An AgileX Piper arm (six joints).
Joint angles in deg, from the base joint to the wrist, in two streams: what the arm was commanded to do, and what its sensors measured. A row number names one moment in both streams.
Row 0, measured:
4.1, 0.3, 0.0, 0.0, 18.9, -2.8
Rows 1 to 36, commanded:
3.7, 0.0, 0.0, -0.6, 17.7, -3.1
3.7, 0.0, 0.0, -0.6, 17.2, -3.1
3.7, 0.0, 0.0, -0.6, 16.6, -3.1
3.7, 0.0, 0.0, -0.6, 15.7, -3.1
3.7, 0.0, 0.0, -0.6, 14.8, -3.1
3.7, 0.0, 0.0, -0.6, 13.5, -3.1
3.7, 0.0, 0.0, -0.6, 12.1, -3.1
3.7, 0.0, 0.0, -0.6, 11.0, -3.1
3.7, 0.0, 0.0, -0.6, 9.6, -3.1
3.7, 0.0, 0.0, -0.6, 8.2, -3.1
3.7, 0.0, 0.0, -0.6, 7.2, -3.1
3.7, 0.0, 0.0, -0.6, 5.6, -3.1
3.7, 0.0, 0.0, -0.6, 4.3, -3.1
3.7, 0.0, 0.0, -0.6, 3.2, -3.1
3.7, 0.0, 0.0, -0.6, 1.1, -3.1
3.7, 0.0, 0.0, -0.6, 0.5, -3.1
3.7, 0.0, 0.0, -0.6, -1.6, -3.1
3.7, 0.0, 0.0, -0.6, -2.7, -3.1
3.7, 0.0, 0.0, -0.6, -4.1, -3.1
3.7, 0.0, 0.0, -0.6, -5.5, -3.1
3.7, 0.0, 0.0, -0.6, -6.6, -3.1
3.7, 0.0, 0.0, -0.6, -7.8, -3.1
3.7, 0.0, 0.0, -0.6, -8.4, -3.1
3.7, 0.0, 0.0, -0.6, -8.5, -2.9
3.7, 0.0, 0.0, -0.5, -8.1, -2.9
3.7, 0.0, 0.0, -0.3, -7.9, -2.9
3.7, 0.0, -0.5, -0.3, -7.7, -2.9
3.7, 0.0, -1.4, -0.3, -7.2, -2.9
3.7, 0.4, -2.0, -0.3, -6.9, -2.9
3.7, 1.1, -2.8, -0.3, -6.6, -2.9
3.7, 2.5, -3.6, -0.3, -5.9, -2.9
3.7, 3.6, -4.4, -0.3, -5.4, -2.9
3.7, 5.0, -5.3, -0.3, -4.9, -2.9
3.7, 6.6, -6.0, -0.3, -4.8, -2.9
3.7, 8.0, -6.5, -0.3, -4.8, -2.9
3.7, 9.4, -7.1, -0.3, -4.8, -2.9
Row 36, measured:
4.1, 4.8, -4.8, -0.4, -5.6, -2.8
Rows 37 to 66, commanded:
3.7, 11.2, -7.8, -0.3, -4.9, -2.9
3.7, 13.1, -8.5, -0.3, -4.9, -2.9
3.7, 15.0, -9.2, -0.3, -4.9, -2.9
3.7, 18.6, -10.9, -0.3, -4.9, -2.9
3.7, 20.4, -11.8, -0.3, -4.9, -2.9
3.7, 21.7, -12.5, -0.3, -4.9, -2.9
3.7, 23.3, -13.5, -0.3, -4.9, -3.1
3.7, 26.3, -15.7, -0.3, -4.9, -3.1
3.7, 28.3, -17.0, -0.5, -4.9, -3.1
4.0, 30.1, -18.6, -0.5, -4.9, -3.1
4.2, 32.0, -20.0, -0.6, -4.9, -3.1
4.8, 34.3, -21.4, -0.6, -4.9, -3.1
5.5, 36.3, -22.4, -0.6, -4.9, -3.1
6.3, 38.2, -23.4, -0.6, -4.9, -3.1
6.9, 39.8, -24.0, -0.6, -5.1, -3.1
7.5, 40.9, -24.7, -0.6, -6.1, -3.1
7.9, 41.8, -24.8, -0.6, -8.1, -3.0
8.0, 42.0, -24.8, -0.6, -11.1, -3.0
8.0, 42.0, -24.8, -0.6, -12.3, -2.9
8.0, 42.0, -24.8, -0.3, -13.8, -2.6
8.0, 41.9, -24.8, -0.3, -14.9, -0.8
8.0, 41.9, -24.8, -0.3, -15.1, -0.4
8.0, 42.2, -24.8, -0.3, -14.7, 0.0
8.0, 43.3, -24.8, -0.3, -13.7, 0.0
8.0, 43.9, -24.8, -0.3, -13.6, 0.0
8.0, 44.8, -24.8, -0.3, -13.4, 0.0
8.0, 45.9, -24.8, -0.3, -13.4, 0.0
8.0, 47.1, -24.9, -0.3, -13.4, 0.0
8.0, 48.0, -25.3, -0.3, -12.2, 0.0
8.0, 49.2, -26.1, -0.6, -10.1, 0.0
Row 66, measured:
7.9, 45.7, -24.5, -0.4, -13.6, 0.0
